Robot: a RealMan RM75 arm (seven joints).
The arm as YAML. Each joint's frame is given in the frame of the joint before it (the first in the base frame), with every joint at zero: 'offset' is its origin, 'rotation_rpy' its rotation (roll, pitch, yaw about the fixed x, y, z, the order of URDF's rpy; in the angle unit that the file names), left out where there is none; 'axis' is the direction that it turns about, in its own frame. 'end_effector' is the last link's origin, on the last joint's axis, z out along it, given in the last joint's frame.
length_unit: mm
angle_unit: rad
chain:
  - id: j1
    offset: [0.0, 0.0, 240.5]
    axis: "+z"
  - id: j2
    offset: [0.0, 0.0, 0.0]
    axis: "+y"
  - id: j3
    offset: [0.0, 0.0, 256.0]
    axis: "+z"
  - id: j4
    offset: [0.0, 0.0, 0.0]
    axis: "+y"
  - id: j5
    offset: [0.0, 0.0, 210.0]
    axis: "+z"
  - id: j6
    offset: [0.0, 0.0, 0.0]
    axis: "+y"
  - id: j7
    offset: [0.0, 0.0, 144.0]
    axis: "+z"
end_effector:
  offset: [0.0, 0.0, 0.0]
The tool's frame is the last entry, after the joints.
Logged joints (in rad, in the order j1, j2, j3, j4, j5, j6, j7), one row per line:
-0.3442, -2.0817, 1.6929, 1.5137, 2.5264, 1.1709, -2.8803
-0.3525, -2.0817, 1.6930, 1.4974, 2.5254, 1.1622, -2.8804
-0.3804, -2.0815, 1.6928, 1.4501, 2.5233, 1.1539, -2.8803
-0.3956, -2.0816, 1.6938, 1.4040, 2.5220, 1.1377, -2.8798
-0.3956, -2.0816, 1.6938, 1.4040, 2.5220, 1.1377, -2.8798
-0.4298, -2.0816, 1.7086, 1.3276, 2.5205, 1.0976, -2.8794
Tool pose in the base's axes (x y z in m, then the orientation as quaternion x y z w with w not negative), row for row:
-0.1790, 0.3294, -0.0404, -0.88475, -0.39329, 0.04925, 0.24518
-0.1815, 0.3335, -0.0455, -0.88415, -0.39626, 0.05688, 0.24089
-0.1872, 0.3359, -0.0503, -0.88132, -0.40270, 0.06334, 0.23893
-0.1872, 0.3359, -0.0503, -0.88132, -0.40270, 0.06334, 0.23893
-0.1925, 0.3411, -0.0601, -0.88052, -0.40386, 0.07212, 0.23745
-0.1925, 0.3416, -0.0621, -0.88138, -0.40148, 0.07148, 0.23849
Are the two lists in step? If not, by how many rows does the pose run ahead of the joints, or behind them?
The pose runs 1 row ahead of the joints: the pose in row i belongs to the joints in row i + 1.
